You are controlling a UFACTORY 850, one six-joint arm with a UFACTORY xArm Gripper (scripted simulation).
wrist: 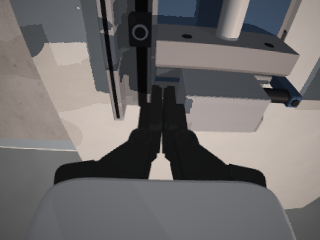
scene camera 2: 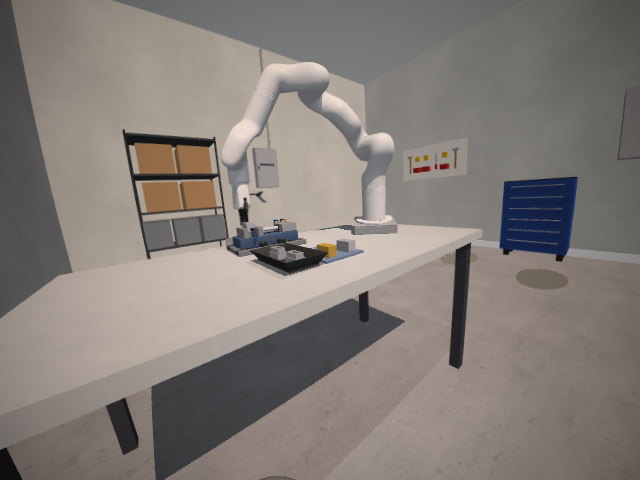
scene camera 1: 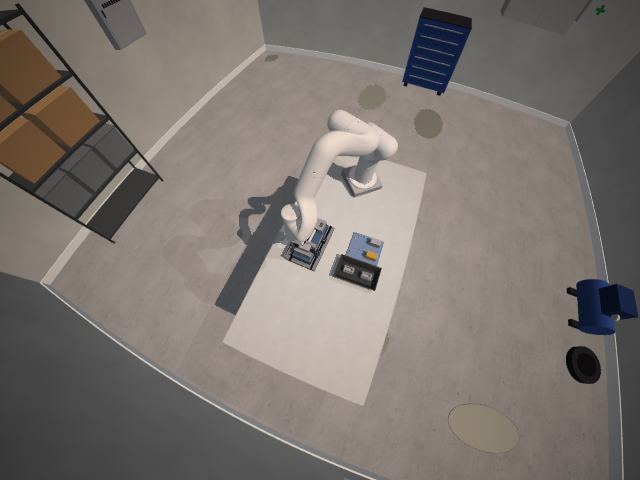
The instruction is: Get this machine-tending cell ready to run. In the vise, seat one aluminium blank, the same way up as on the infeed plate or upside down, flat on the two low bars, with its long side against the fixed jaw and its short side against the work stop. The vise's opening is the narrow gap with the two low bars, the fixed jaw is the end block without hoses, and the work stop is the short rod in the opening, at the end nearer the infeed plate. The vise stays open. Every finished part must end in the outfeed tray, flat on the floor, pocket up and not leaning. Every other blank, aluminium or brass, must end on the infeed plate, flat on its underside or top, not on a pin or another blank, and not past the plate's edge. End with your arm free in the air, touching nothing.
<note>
In view: my gripper [wrist: 161, 101] and a grey jaw block [wrist: 249, 54].
</note>
